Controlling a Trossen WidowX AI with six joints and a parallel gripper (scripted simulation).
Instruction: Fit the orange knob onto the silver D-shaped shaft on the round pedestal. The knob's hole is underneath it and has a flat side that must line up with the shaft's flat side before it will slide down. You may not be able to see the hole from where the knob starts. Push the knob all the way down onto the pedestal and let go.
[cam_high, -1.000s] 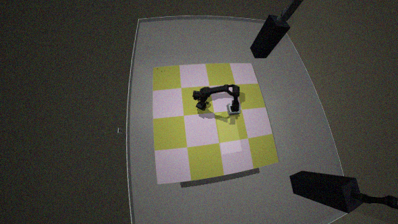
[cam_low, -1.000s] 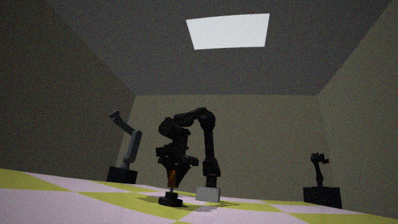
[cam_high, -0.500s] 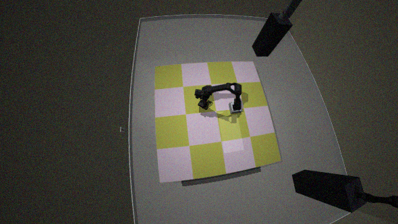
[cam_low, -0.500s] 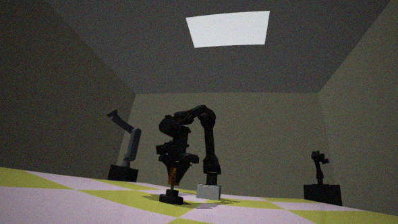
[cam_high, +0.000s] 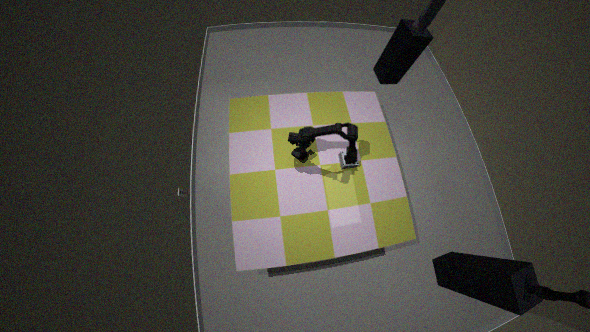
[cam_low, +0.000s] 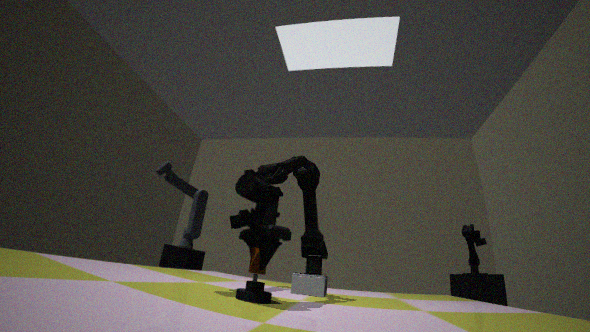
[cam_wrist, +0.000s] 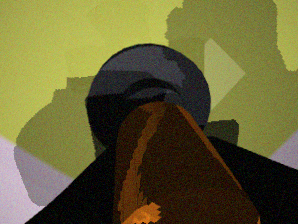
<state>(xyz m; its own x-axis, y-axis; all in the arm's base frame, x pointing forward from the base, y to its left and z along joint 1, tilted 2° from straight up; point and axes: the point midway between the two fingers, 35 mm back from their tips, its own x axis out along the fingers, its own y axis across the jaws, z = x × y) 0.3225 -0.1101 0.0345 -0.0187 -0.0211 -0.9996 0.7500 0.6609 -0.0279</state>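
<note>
Right now the orange knob is 30 mm above my gripper tip. The rest, counted from my gripper tip: round dark pedestal 40 mm below.
</note>
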